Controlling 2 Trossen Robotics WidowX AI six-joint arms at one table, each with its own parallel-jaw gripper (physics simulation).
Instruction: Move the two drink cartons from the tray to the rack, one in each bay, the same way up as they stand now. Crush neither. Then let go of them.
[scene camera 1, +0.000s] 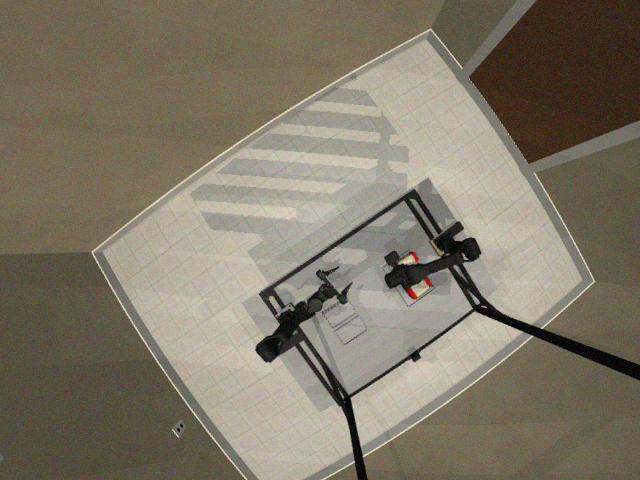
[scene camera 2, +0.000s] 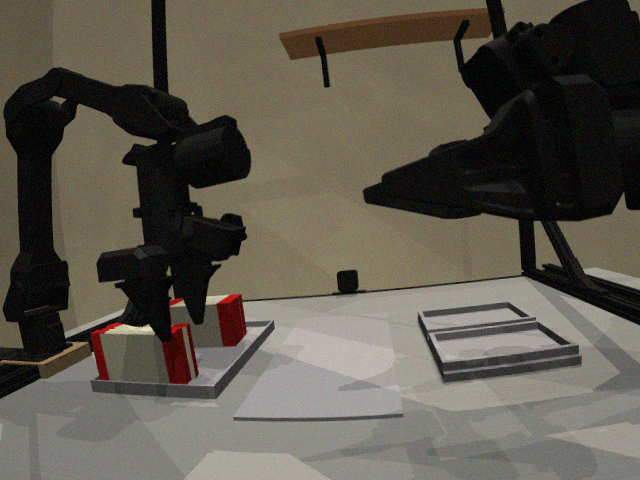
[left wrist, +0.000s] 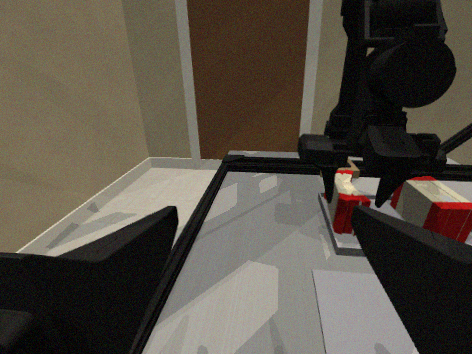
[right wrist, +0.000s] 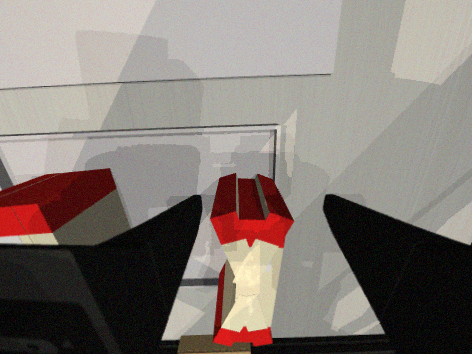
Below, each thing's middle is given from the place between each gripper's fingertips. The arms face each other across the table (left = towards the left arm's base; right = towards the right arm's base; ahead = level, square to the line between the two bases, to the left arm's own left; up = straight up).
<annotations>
Right now my left hand is 22 cm past the pale grey mat (scene camera 2: 337, 368), 10 cm to the left of it and 19 cm above it. Also, from my left hand: grey tray (scene camera 2: 217, 366) 19 cm behind, 31 cm to the right, 19 cm below.
I see the grey tray 100 mm behind my right hand, 70 mm to the right of it and 60 mm below it. From my right hand the other things lie so: pale grey mat 140 mm to the left, 130 mm behind, 70 mm below.
</annotations>
